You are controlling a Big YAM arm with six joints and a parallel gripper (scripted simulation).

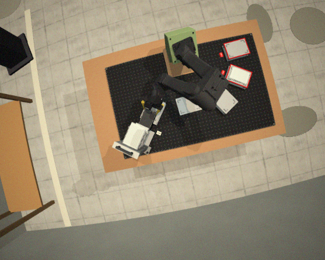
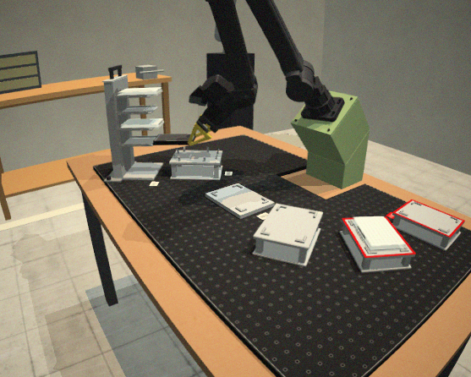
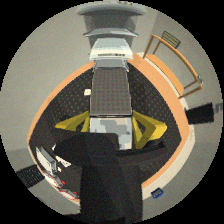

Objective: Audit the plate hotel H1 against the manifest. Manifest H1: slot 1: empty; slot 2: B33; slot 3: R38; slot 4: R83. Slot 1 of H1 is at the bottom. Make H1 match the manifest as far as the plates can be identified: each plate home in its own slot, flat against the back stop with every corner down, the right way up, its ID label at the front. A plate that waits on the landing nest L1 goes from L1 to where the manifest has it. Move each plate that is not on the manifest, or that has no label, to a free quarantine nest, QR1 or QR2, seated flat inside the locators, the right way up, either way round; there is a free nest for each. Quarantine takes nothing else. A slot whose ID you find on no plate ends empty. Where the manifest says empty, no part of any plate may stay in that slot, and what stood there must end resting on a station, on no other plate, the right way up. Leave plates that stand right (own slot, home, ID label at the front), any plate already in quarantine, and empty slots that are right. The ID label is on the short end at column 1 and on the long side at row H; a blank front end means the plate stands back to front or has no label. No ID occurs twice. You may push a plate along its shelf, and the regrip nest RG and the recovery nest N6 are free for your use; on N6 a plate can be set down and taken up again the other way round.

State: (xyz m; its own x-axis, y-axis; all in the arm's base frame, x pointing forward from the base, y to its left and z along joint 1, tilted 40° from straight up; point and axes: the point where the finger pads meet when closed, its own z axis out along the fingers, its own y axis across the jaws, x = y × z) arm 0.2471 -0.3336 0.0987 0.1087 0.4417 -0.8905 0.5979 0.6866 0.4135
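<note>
The dark plate lies 40 mm ahead of my hand and 50 mm to the right of it. The rest, counted from my hand: flat nest: 60 mm ahead, 250 mm to the left, 110 mm below; plate hotel H1: 150 mm ahead, 190 mm to the right, 40 mm above; N6 tag: 80 mm ahead, 360 mm to the left, 120 mm below.
</note>
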